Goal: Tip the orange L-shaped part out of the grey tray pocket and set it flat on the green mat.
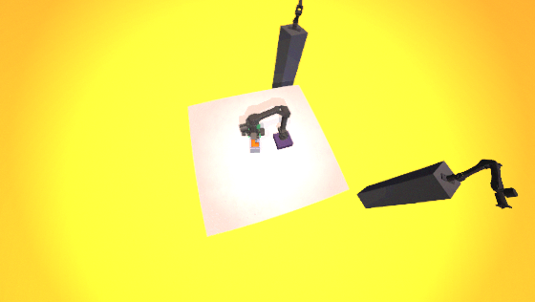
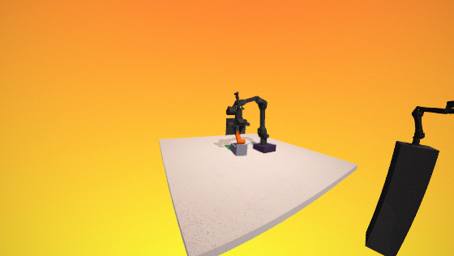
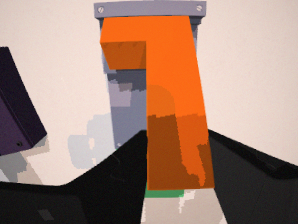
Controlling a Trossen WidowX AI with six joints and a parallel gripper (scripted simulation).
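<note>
My gripper tip is now 80 mm past the green mat, 130 mm to the left of it and 170 mm above it. From my gripper tip the other things lie so: orange L-shaped part (30 mm to the left, 30 mm below).
</note>
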